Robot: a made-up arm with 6 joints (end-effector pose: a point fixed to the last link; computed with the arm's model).
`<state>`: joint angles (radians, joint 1 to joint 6).
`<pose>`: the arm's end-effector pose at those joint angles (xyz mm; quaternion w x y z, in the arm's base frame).
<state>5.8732 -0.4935 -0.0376 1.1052 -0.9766 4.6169</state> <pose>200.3 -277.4 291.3 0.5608 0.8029 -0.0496 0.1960</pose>
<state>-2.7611 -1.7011 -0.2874 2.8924 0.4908 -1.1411</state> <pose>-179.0 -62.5 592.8 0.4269 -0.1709 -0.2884 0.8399</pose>
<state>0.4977 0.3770 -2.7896 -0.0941 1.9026 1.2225</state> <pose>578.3 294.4 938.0 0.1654 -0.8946 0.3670 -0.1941</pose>
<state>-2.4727 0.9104 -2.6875 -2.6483 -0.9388 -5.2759</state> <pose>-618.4 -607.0 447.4 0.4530 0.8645 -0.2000 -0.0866</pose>
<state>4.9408 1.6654 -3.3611 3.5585 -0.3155 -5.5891</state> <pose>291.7 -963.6 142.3 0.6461 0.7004 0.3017 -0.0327</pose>
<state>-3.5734 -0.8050 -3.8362 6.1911 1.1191 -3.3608</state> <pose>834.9 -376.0 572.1 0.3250 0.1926 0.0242 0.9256</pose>
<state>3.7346 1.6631 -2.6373 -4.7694 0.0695 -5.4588</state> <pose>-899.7 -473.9 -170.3 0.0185 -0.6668 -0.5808 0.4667</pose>
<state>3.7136 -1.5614 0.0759 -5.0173 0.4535 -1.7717</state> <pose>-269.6 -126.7 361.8 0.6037 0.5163 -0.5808 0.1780</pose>
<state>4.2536 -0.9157 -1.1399 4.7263 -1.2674 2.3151</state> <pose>141.0 -127.9 825.9 0.1660 0.5710 -0.3137 0.7402</pose>
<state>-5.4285 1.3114 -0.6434 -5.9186 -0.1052 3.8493</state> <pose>170.0 121.3 -405.3 0.1458 -0.0981 -0.9545 0.2408</pose>
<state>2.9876 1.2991 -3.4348 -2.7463 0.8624 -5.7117</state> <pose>-902.7 155.0 747.2 0.3169 0.0097 -0.1726 -0.9326</pose>
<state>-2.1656 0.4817 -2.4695 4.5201 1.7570 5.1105</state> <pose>-553.4 -513.7 912.5 0.0005 0.4463 -0.5025 -0.7405</pose>
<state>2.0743 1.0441 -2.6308 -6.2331 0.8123 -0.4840</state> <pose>-522.7 945.9 449.4 0.2858 -0.2749 -0.8840 -0.2476</pose>
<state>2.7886 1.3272 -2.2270 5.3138 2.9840 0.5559</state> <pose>-633.2 359.5 36.6 0.7161 0.3477 0.3268 0.5094</pose>
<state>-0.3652 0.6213 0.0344 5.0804 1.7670 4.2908</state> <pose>-78.3 -144.5 3.9 0.5993 0.1501 -0.5410 0.5707</pose>
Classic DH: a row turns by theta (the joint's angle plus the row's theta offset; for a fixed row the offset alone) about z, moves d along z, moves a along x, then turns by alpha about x. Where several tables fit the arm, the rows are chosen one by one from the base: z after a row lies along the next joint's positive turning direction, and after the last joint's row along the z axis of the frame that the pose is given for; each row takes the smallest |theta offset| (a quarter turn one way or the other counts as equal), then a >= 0, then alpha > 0; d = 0 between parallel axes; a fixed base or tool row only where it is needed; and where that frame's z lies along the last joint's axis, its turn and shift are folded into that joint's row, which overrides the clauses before.
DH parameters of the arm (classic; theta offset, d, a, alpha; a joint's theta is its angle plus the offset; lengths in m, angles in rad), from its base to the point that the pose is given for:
joint 1: 0 0.216 0 -1.5708
joint 2: -1.3853 0 0.4121 0
joint 3: 1.3853 0 0.113 -1.5708
joint 4: 0 0.5 0 1.5708
joint 5: 0 0 0.121 -1.5708
joint 6: 0 0.154 0 0

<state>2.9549 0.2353 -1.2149 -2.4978 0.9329 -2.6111</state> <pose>-806.2 183.8 336.3 0.7624 -0.4881 -0.4012 0.1399</pose>
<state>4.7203 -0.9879 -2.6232 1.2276 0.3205 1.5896</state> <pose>-68.2 726.1 1051.4 0.5425 -0.2220 -0.0596 -0.8080</pose>
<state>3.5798 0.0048 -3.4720 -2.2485 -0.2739 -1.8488</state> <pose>171.9 -55.5 1199.4 0.2703 0.1257 -0.0316 0.9540</pose>
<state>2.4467 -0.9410 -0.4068 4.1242 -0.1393 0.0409</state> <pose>-340.3 130.7 409.2 0.1415 0.5521 -0.5850 -0.5770</pose>
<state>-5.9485 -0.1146 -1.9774 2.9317 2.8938 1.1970</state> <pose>204.1 105.2 1046.0 0.4047 -0.4188 -0.6797 0.4459</pose>
